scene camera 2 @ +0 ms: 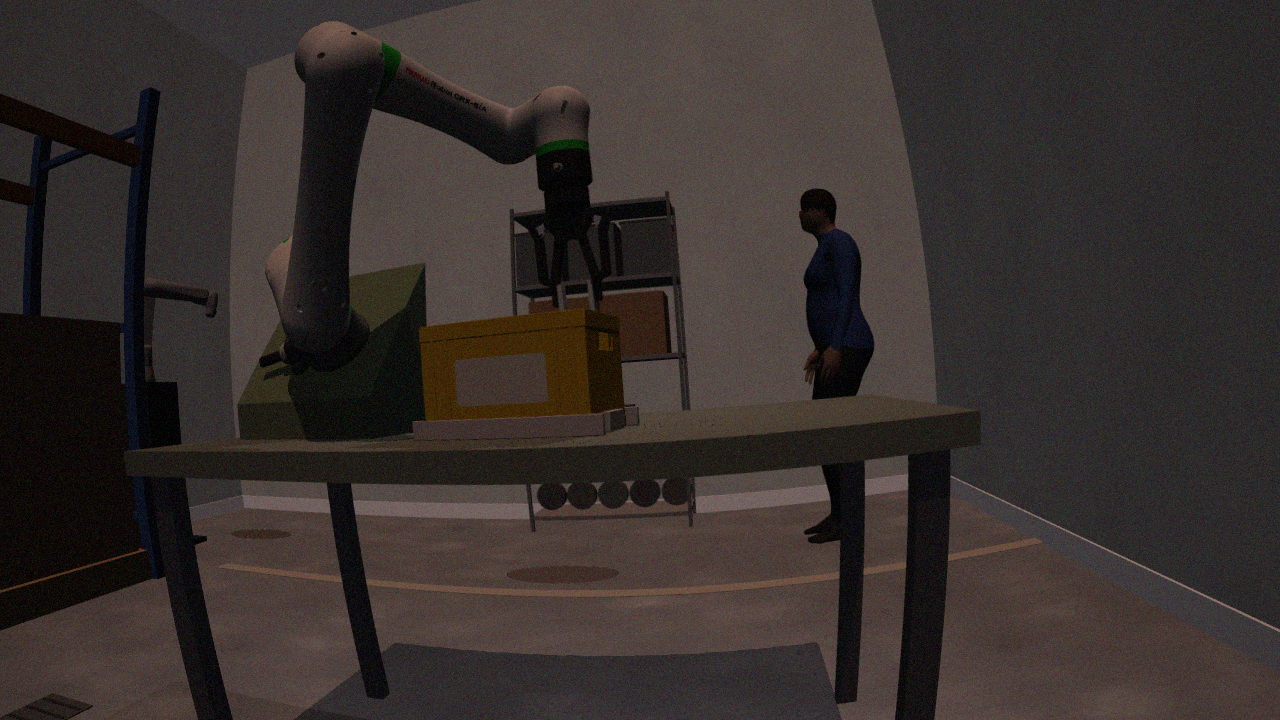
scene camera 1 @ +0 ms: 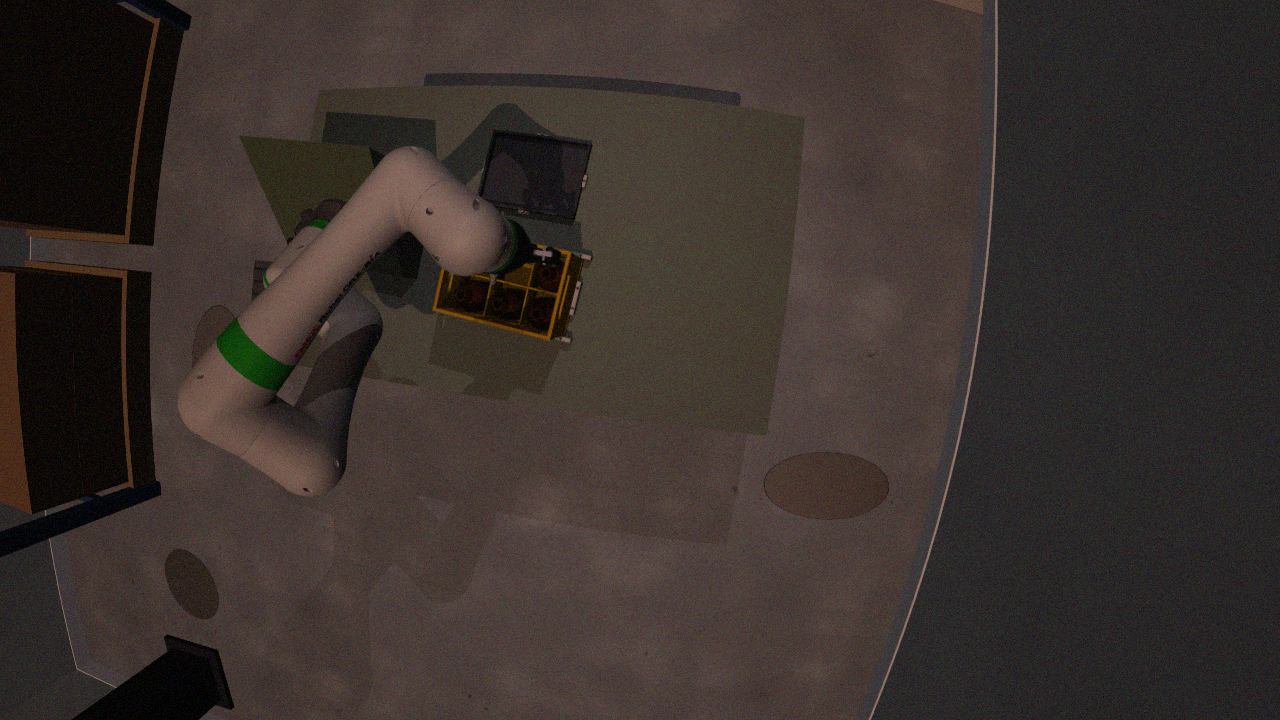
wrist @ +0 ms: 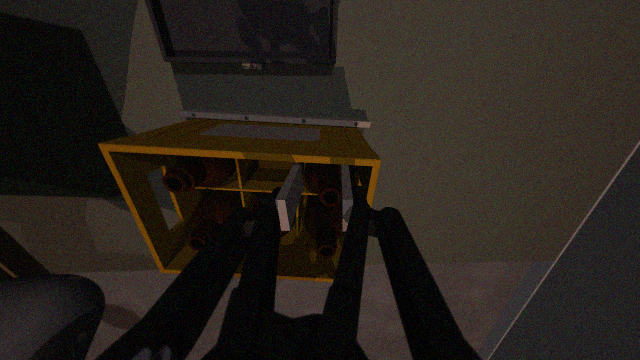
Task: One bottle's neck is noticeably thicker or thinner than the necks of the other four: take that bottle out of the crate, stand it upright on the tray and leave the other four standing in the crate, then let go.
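Pixels of known places: gripper, fingertip midpoint: [wrist: 321, 175]; arm's base, origin of the base link: [scene camera 2: 338, 344].
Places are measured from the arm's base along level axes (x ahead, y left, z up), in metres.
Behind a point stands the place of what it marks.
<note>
The yellow crate [scene camera 1: 519, 330] @(x 0.447, y -0.241, z -0.002 m) [scene camera 2: 438, 376] @(x 0.276, y -0.207, z -0.081 m) [wrist: 345, 145] @(x 0.522, y -0.073, z -0.047 m) stands on the table with brown bottles in its compartments. In the wrist view, a back-left bottle [wrist: 178, 180] @(x 0.331, y -0.074, z -0.015 m), a front-left bottle [wrist: 197, 243] @(x 0.309, y -0.167, z -0.014 m), a back-right bottle [wrist: 330, 196] @(x 0.497, y -0.120, z -0.014 m) and a front-right bottle [wrist: 326, 250] @(x 0.480, y -0.204, z -0.014 m) show their mouths. The back-left mouth looks widest. A middle bottle [scene camera 1: 507, 302] @(x 0.408, y -0.183, z -0.040 m) shows in scene camera 1; my fingers hide it in the wrist view. My gripper [scene camera 2: 577, 302] @(x 0.491, y -0.092, z -0.014 m) [wrist: 321, 175] @(x 0.491, y -0.092, z -0.014 m) is partly open and empty, pointing down above the crate's back-right compartment. The dark tray [scene camera 1: 542, 137] @(x 0.440, y 0.223, z -0.152 m) [wrist: 250, 60] @(x 0.405, y 0.042, z -0.152 m) lies behind the crate.
Pale rails [scene camera 2: 510, 428] @(x 0.393, y -0.245, z -0.163 m) [wrist: 275, 119] @(x 0.420, y -0.043, z -0.147 m) stand around the crate's base. A green sloped block [scene camera 1: 304, 161] @(x -0.032, y 0.123, z 0.121 m) [scene camera 2: 393, 313] @(x 0.118, y 0.027, z 0.050 m) stands left on the table [scene camera 1: 698, 268] @(x 0.822, y -0.092, z -0.178 m) [scene camera 2: 805, 416] @(x 0.819, y -0.223, z -0.177 m). A shelf unit [scene camera 2: 679, 313] and a person [scene camera 2: 838, 286] are behind it.
</note>
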